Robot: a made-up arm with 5 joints.
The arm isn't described. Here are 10 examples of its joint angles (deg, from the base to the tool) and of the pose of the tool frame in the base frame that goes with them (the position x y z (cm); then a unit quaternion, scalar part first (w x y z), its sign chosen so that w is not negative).
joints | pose
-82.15 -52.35 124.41 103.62 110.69 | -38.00 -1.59 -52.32 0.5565 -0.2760 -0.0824 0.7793
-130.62 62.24 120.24 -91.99 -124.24 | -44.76 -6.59 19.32 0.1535 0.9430 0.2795 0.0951
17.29 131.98 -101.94 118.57 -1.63 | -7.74 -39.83 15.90 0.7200 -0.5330 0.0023 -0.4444
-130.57 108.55 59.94 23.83 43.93 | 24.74 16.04 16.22 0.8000 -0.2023 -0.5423 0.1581
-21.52 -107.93 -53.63 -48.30 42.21 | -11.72 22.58 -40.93 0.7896 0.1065 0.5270 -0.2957
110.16 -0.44 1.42 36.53 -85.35 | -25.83 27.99 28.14 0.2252 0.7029 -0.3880 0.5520
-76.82 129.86 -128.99 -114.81 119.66 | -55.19 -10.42 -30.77 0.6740 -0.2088 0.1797 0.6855
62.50 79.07 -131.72 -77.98 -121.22 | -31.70 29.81 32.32 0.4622 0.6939 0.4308 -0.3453
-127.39 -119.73 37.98 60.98 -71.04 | -36.20 13.03 -29.79 0.4469 0.0425 0.1722 -0.8768
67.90 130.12 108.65 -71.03 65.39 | -17.65 38.81 -26.11 0.7526 -0.2730 -0.0791 0.5940
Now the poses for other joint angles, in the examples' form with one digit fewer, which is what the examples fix.
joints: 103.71 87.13 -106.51 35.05 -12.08
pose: 26.4 2.6 31.1 0.875 -0.060 -0.463 0.126
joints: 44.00 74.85 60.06 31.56 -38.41
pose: 21.2 10.0 1.6 0.694 0.575 -0.395 -0.179
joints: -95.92 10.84 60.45 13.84 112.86
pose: -29.1 -33.7 30.8 0.076 -0.023 -0.668 -0.740
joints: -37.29 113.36 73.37 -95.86 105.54
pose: -42.1 -36.1 -13.8 0.346 -0.827 0.439 0.059
